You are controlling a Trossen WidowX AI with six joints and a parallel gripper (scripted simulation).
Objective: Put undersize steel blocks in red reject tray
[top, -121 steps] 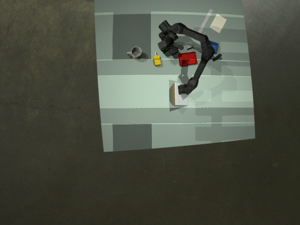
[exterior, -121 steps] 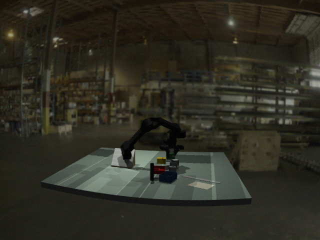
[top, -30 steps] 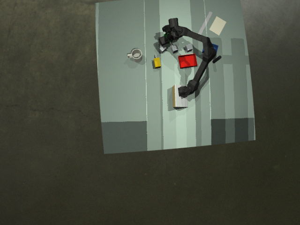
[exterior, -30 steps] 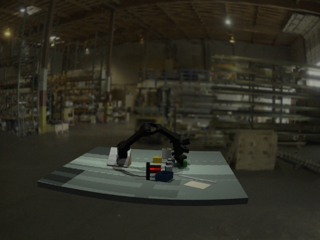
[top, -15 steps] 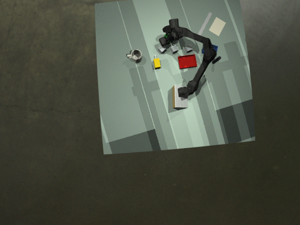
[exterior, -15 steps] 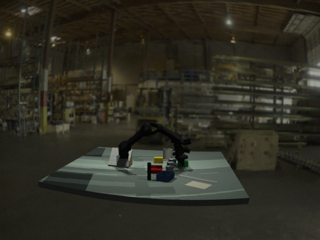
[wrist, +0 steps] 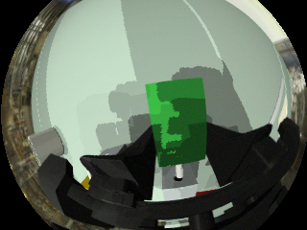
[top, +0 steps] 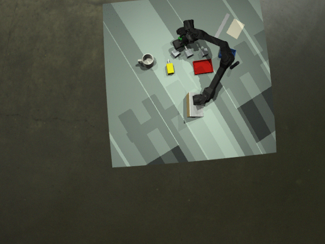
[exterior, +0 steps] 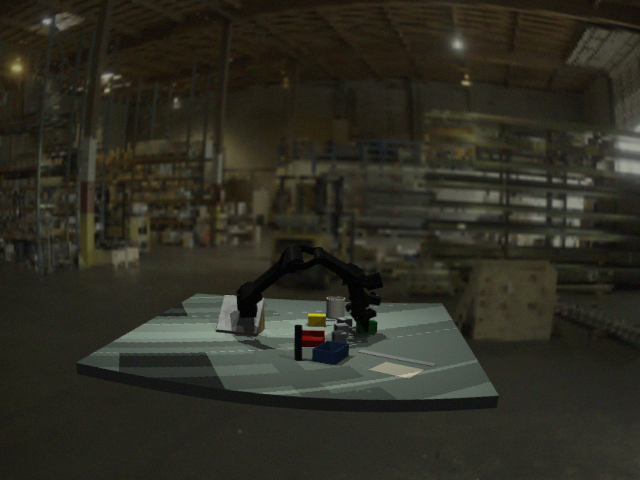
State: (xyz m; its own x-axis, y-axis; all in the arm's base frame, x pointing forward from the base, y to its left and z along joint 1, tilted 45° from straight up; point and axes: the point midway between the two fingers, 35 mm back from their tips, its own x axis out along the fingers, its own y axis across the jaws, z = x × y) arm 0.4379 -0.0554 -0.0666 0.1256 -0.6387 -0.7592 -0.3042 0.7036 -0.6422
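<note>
The steel block lies 90 mm behind my gripper tip, 30 mm to the right of it and 10 mm above it. Round my gripper tip: red reject tray: 200 mm behind, 120 mm to the right, 10 mm below; then yellow block: 160 mm behind, 130 mm to the left, 10 mm above; then green GO gauge: 20 mm behind, 10 mm to the right, 10 mm above.
</note>
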